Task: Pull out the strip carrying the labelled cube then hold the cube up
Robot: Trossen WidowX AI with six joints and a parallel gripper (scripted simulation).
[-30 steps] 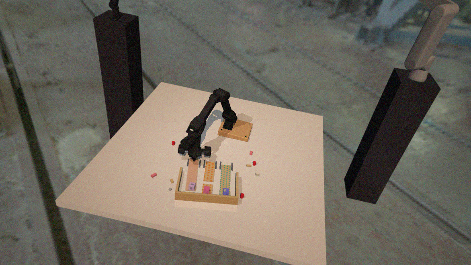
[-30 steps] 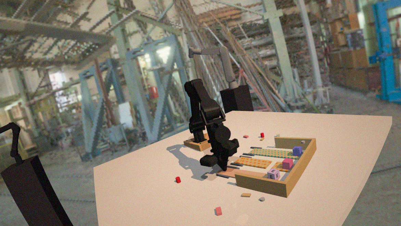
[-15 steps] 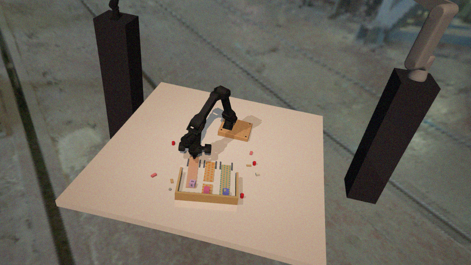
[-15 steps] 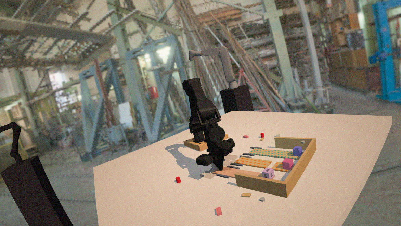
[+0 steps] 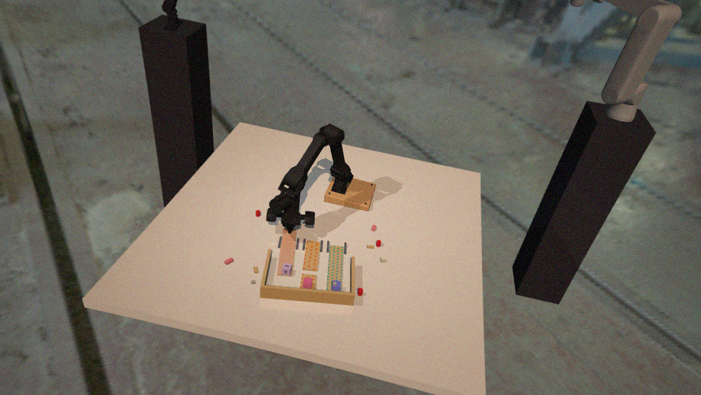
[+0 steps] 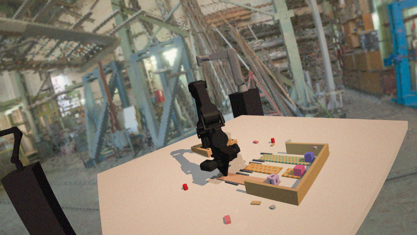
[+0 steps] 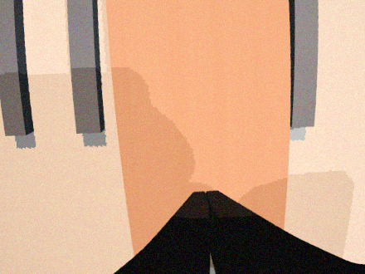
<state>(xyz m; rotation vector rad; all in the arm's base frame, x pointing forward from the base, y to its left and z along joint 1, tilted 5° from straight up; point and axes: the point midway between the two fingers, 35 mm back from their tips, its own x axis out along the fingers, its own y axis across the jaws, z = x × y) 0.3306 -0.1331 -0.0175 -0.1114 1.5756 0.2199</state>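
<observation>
The peach strip lies 100 mm ahead of my gripper tip and 20 mm to the left of it. The rest, counted from my gripper tip: labelled cube: 210 mm ahead, 50 mm to the left, 10 mm above.
</observation>
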